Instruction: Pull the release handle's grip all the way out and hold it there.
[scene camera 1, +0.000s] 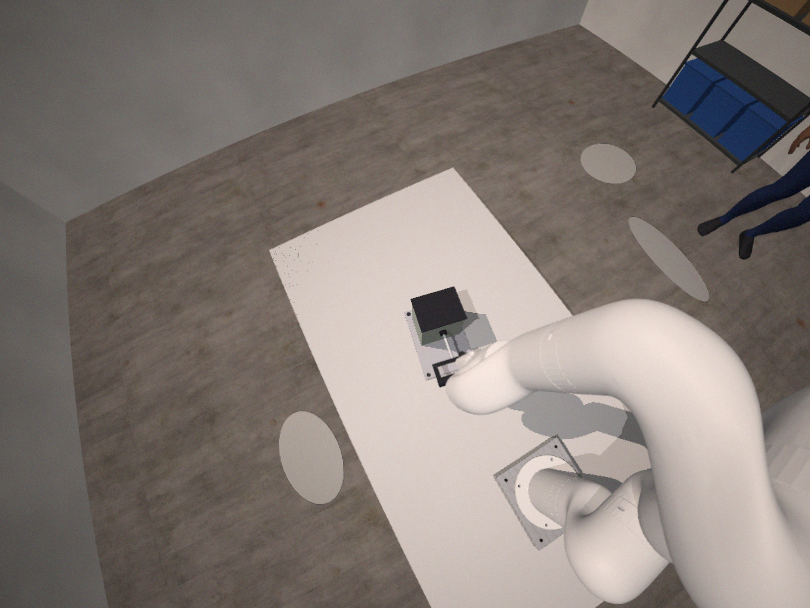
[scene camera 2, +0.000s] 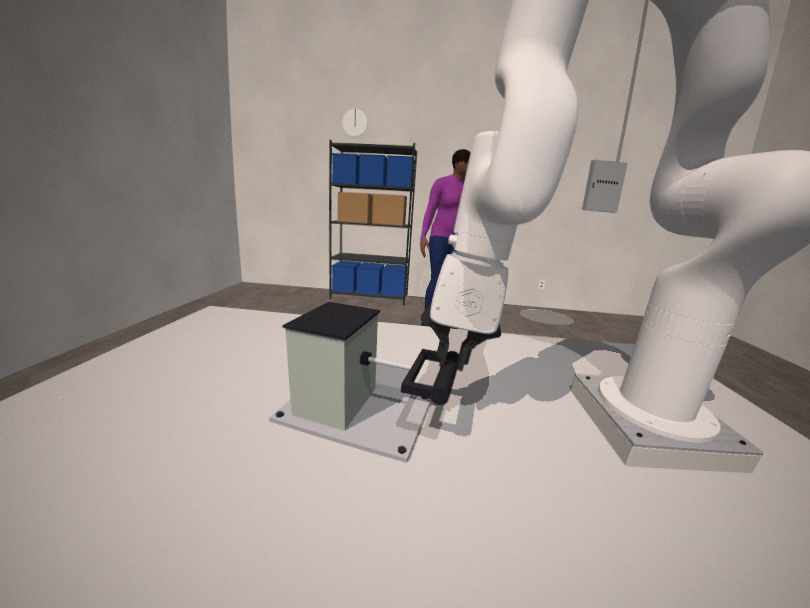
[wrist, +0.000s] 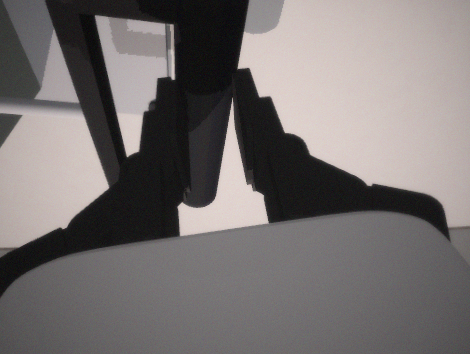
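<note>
The release handle is a pale green box (scene camera 1: 438, 308) (scene camera 2: 317, 373) with a black top on a grey base plate (scene camera 1: 420, 353) (scene camera 2: 386, 428). A thin metal rod (scene camera 1: 447, 344) (scene camera 2: 391, 363) (wrist: 40, 106) sticks out of its side, with a long stretch bare. The rod joins a black rectangular grip (scene camera 1: 437, 375) (scene camera 2: 444, 382) (wrist: 202, 145), which stands well away from the box, above the plate's edge. My gripper (scene camera 2: 454, 363) (wrist: 207, 102) points down and is shut on the grip's outer bar, with one finger on each side. The arm hides the fingers in scene camera 1.
The arm's base (scene camera 1: 508, 479) (scene camera 2: 693, 459) stands on the same white table (scene camera 1: 366, 287) (scene camera 2: 196, 510). A person (scene camera 2: 444, 202) in a purple top stands behind the table, near a shelf unit (scene camera 2: 330, 219) with blue bins (scene camera 2: 369, 279). An electrical box (scene camera 2: 604, 196) hangs on the wall.
</note>
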